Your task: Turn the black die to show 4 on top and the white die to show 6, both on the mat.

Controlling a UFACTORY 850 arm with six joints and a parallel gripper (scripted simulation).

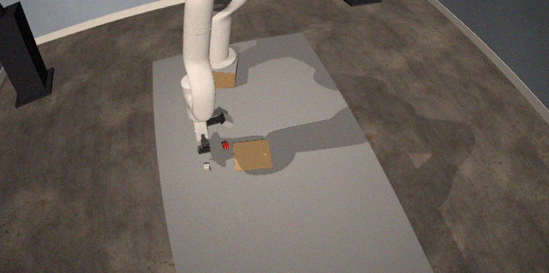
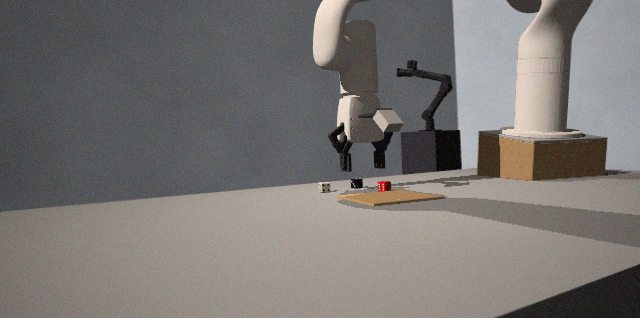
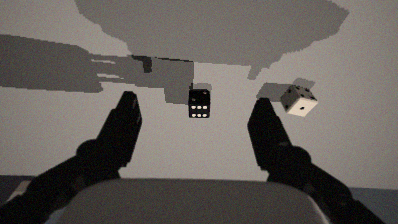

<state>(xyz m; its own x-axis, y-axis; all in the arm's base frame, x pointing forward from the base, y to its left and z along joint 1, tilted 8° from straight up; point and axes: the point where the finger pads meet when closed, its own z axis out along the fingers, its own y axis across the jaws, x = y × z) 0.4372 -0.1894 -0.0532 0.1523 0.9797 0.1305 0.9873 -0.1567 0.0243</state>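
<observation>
Now: hand 40 mm above the black die and 20 mm to the left of it. Round my hand: tan mat 160 mm to the left, 100 mm ahead, 50 mm below; red die 80 mm to the left, 40 mm below, 20 mm ahead; white die 90 mm ahead, 40 mm below, 30 mm to the right.
</observation>
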